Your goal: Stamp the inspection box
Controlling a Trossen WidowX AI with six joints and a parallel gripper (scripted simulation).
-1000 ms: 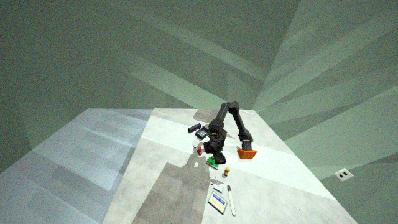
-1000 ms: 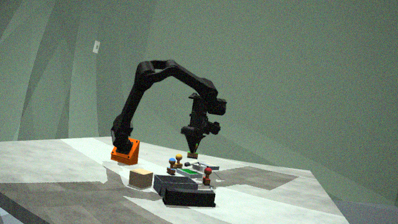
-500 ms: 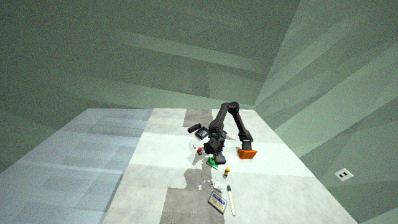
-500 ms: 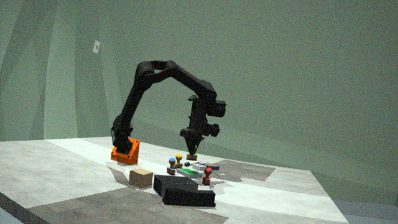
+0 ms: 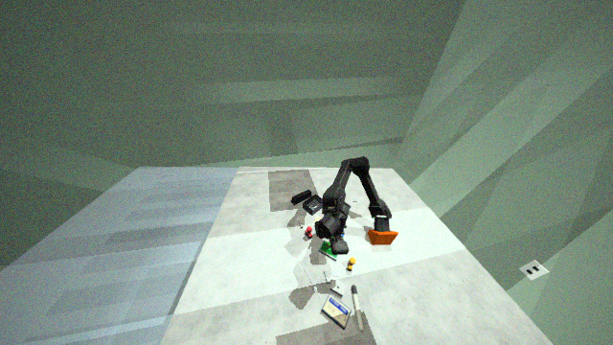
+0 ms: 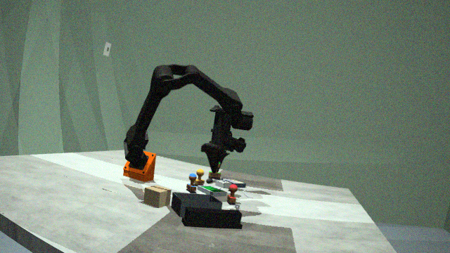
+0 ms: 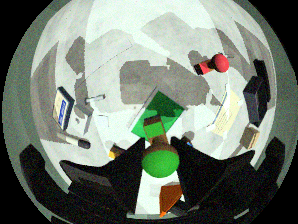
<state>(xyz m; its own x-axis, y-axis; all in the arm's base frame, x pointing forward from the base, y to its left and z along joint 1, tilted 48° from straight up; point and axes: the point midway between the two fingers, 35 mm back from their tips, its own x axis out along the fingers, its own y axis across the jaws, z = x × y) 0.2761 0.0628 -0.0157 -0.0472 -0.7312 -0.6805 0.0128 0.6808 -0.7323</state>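
Right now my gripper tip is 7 cm above the green ink pad. From my gripper tip the other things lie so: green-knobbed stamp (right at my gripper tip); blue-knobbed stamp (6 cm behind, 5 cm to the right, 6 cm below); yellow-knobbed stamp (8 cm behind, 7 cm to the left, 6 cm below).
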